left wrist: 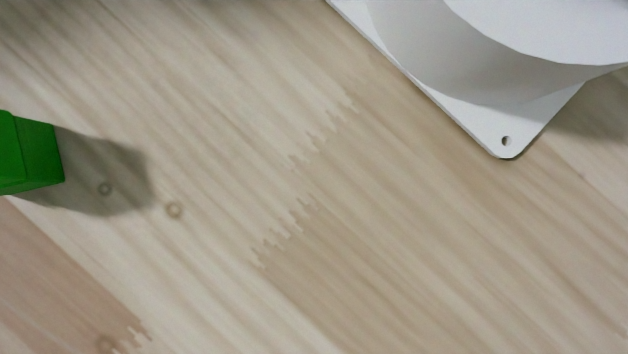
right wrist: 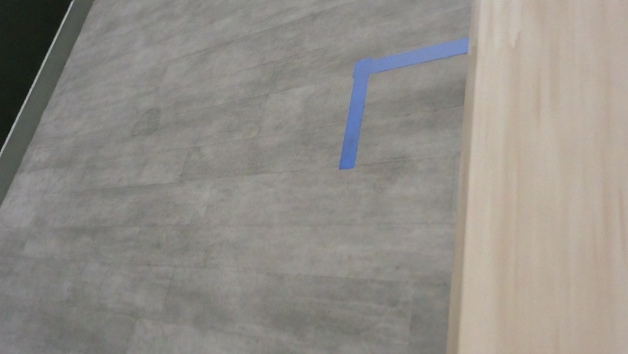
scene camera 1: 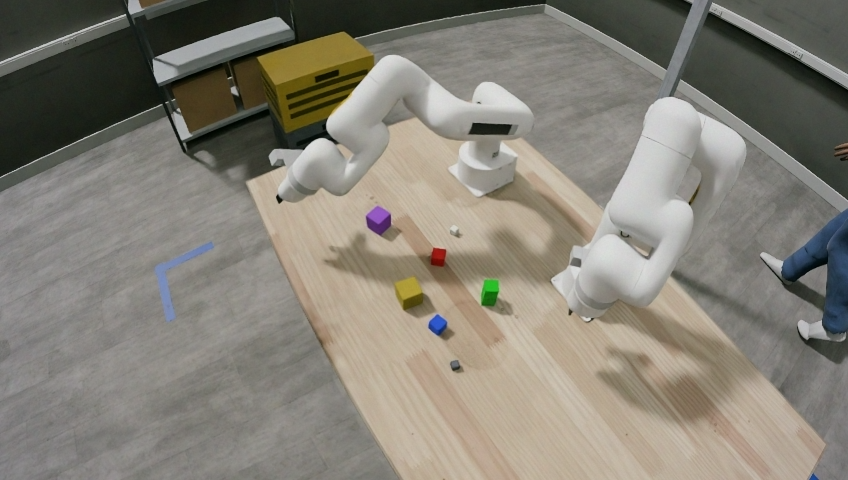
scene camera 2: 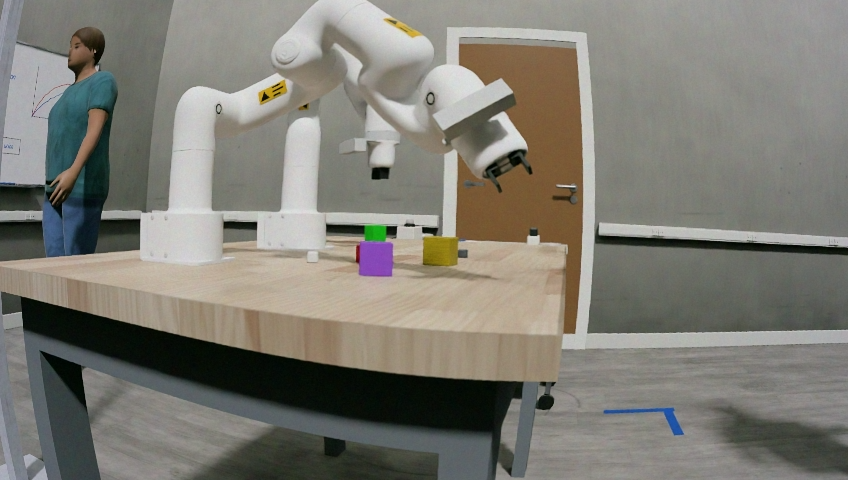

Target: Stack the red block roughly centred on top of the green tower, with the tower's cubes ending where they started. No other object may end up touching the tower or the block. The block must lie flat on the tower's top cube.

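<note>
The red block lies on the table, apart from the green tower; in scene camera 2 the purple cube hides most of it. The green tower stands upright, its cubes stacked; part of it shows at the left edge of the left wrist view. My left gripper is open and empty, raised above the table to the right of the tower in scene camera 1. My right gripper is open and empty, high up and tilted, near the table's far left edge in scene camera 1.
A purple cube, yellow cube, blue cube, small white cube and small dark cube lie around the red block and tower, apart from both. An arm base shows in the left wrist view.
</note>
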